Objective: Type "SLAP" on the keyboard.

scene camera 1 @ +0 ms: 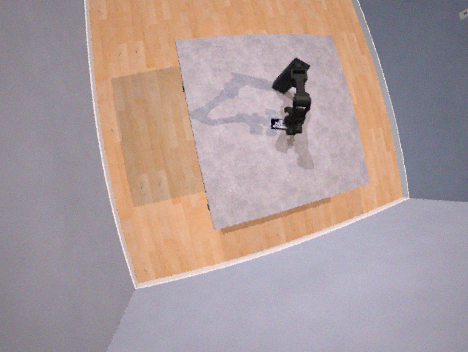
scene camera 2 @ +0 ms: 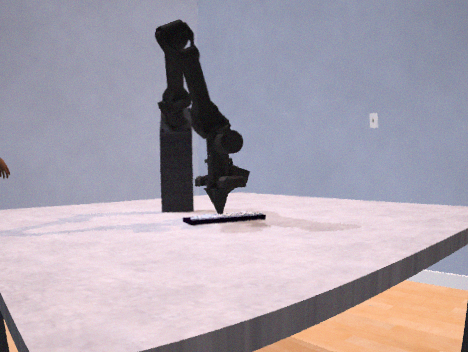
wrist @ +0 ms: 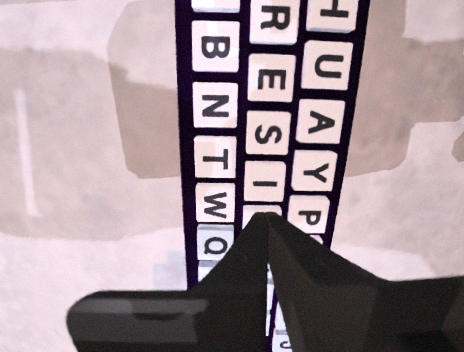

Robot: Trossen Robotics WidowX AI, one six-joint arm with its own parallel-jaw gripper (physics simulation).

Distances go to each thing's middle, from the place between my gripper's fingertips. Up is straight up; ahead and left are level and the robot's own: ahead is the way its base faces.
Labels:
Right now my hand is 1 cm to the right of the keyboard [scene camera 2: 246, 215], 1 cm short of it and 1 cm above it.

